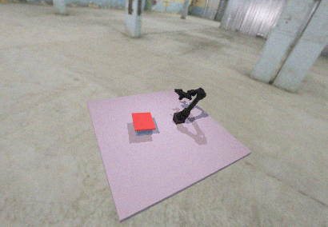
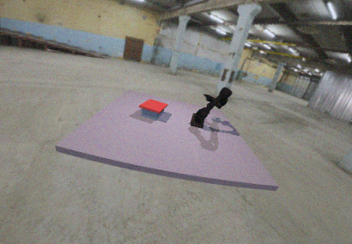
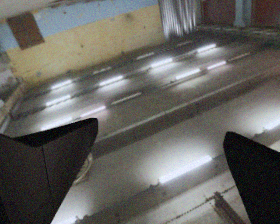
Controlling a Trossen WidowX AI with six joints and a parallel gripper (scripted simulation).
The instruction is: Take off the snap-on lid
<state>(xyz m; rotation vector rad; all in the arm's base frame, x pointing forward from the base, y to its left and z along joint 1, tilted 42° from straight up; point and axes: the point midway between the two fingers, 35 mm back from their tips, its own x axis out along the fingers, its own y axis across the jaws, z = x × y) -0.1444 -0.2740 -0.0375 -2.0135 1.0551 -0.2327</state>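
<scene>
Now: the lid 510 mm ahead of my gripper tip, 170 mm to the left of it and 150 mm below it. The rest, counted from my gripper tip: blue-grey storage box 510 mm ahead, 170 mm to the left, 190 mm below.
</scene>
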